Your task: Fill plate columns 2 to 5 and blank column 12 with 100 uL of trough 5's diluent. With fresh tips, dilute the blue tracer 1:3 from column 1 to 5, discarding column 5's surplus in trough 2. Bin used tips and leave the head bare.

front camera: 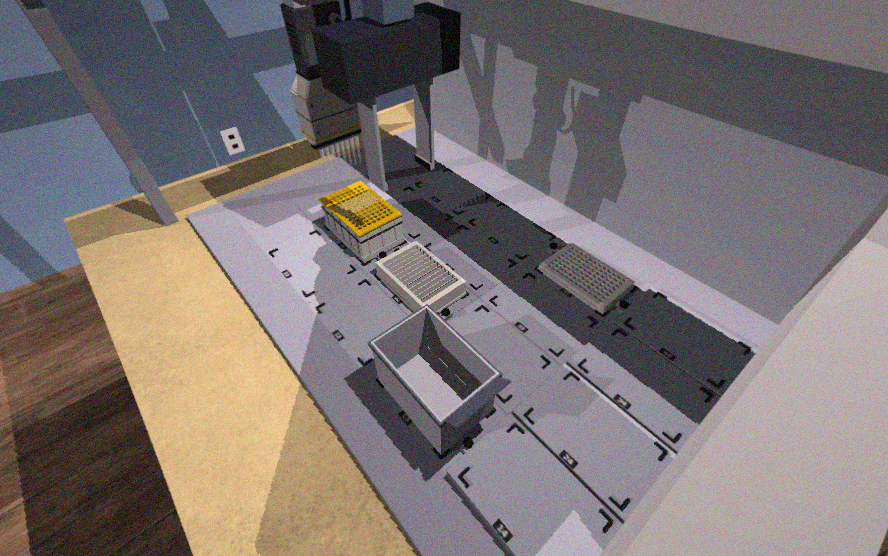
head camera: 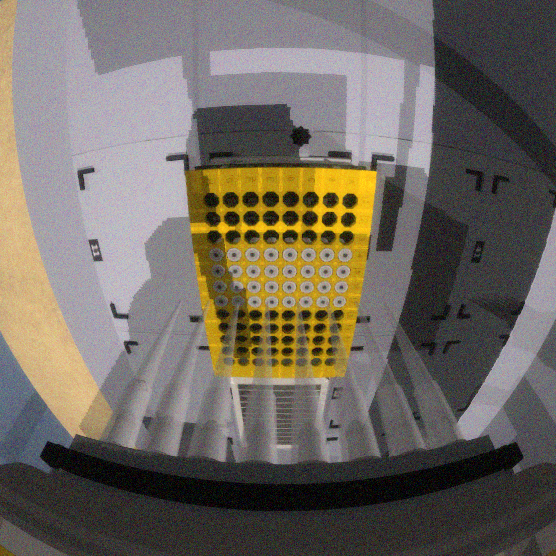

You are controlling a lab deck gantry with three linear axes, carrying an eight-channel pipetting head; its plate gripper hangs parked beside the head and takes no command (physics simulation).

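The eight-channel head (front camera: pixel 327 114) (head camera: pixel 280 495) hangs at the back left with a row of long pale tips (front camera: pixel 340 150) (head camera: pixel 259 420) on it. The yellow tip rack (front camera: pixel 385 210) (head camera: pixel 363 207) stands in front of it; four rows of tips show in its middle in the head view, with dark empty holes on both sides. The slatted white trough block (front camera: pixel 395 282) (head camera: pixel 280 381) stands beside the rack. The grey well plate (front camera: pixel 586 276) lies farther right. Liquid colours cannot be made out. The parked plate gripper (front camera: pixel 402 175) hangs beside the head, its two paddles apart with nothing between them.
A deep grey open bin (front camera: pixel 407 399) stands nearest the front camera, beyond the trough block, its walls much taller than the plate. A slanting post (front camera: pixel 108 108) rises at the left edge of the deck. A pale wall stands behind the deck.
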